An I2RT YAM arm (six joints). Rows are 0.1 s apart.
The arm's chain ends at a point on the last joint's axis. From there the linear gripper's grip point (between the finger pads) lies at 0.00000 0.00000 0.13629 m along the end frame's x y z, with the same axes.
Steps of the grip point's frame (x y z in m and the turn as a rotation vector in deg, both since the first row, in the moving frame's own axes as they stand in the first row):
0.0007 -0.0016 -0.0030 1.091 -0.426 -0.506
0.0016 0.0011 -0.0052 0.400 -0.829 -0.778
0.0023 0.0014 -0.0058 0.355 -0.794 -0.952
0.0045 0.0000 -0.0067 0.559 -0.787 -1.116
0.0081 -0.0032 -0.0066 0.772 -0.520 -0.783
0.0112 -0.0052 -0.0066 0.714 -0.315 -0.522
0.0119 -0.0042 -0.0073 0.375 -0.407 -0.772
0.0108 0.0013 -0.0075 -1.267 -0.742 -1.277
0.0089 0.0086 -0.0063 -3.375 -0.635 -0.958
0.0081 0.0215 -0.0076 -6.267 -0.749 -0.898
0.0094 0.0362 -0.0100 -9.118 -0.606 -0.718
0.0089 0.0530 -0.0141 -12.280 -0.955 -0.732
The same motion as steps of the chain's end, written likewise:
0.0017 0.0010 -0.0030 1.091 -0.426 -0.506
0.0036 0.0020 -0.0052 0.400 -0.829 -0.778
0.0042 0.0022 -0.0058 0.355 -0.794 -0.952
0.0064 0.0013 -0.0067 0.559 -0.787 -1.116
0.0093 -0.0014 -0.0066 0.772 -0.520 -0.783
0.0120 -0.0035 -0.0066 0.714 -0.315 -0.522
0.0129 -0.0033 -0.0073 0.375 -0.407 -0.772
0.0125 -0.0017 -0.0075 -1.267 -0.742 -1.277
0.0103 0.0006 -0.0061 -3.375 -0.635 -0.958
0.0098 0.0066 -0.0068 -6.267 -0.749 -0.898
0.0107 0.0146 -0.0083 -9.118 -0.606 -0.718
0.0110 0.0240 -0.0110 -12.280 -0.955 -0.732

